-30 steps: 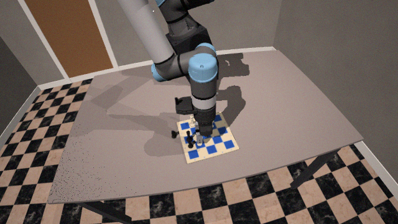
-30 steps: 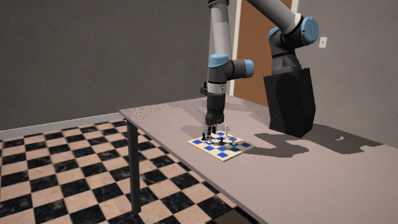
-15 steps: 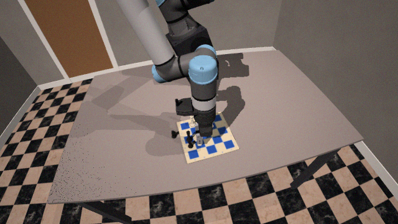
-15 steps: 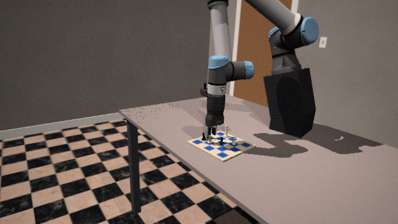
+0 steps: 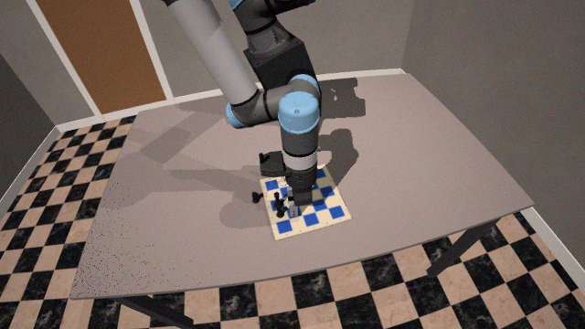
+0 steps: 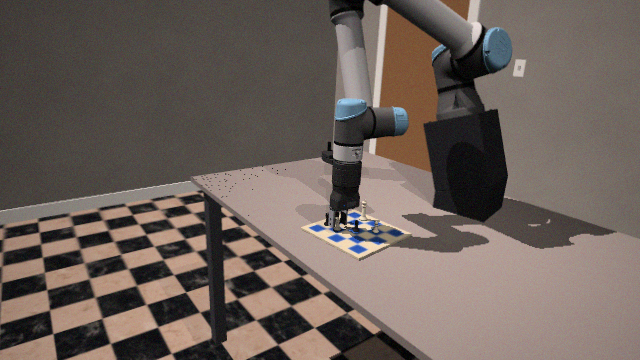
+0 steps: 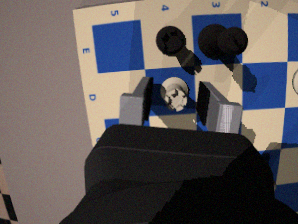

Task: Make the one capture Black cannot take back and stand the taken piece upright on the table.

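My hand is 2 cm past the tall black piece and 4 cm to the left of it. Also, from my hand: blue-and-cream chessboard 4 cm behind, 3 cm to the left, 3 cm below; then black pawn 4 cm behind, 3 cm to the left, 2 cm below; then white pawn 9 cm behind, 5 cm to the left, 2 cm below.
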